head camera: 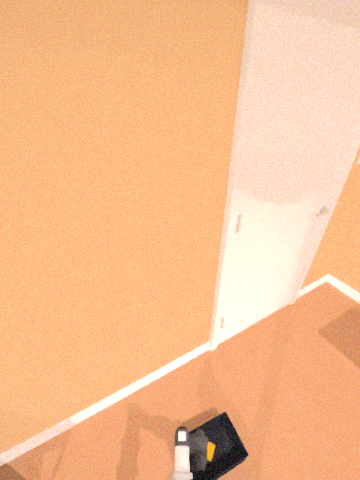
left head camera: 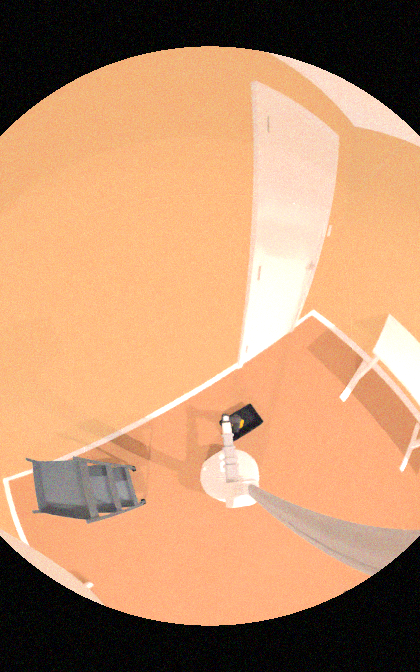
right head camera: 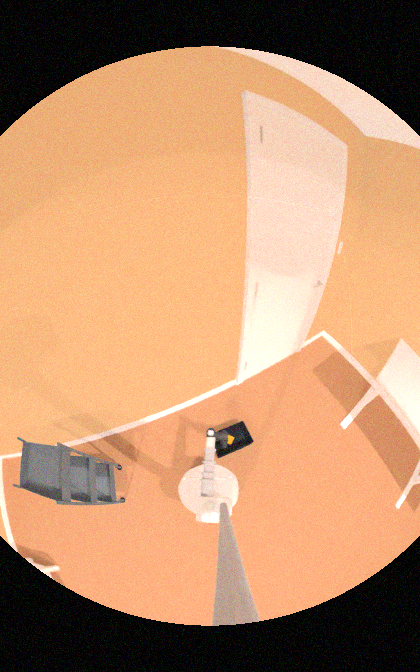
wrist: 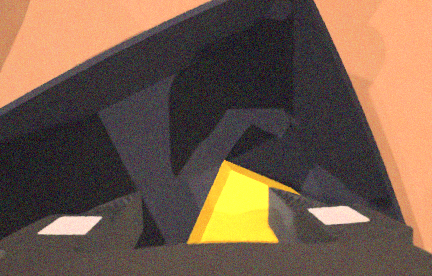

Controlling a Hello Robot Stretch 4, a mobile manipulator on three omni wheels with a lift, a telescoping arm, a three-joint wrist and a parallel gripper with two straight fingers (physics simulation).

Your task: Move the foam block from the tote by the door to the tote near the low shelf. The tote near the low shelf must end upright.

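The yellow foam block lies inside the black tote by the door, which stands upright on the floor. My gripper is open, low over or inside this tote. In the wrist view its fingers stand on either side of the block, with a gap on the left. The right finger hides part of the block's right side; whether they touch cannot be told. The tote near the low shelf does not show in these views.
A white door is in the wall beyond the tote. A grey stepped frame with small wheels stands at the left near the wall. A white table stands at the right.
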